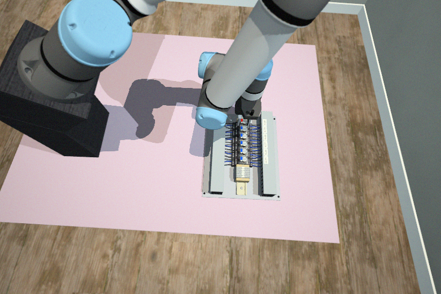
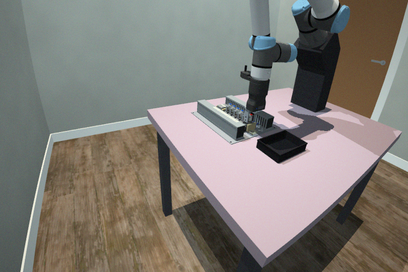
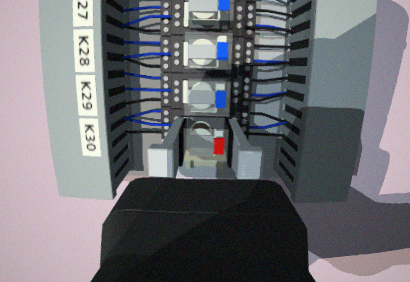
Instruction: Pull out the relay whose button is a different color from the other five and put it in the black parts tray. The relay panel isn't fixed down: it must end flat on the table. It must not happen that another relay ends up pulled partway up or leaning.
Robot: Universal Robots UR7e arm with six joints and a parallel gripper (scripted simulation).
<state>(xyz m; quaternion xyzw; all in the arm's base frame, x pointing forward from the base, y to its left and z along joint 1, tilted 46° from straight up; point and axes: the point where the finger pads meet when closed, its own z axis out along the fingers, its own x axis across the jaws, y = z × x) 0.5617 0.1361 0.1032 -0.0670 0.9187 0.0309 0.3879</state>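
The red-button relay lies 1 cm below my hand. From my hand the other things lie so: black parts tray: 17 cm to the left, 5 cm below, 5 cm behind; grey relay panel: 10 cm to the right, 3 cm below, 2 cm ahead.
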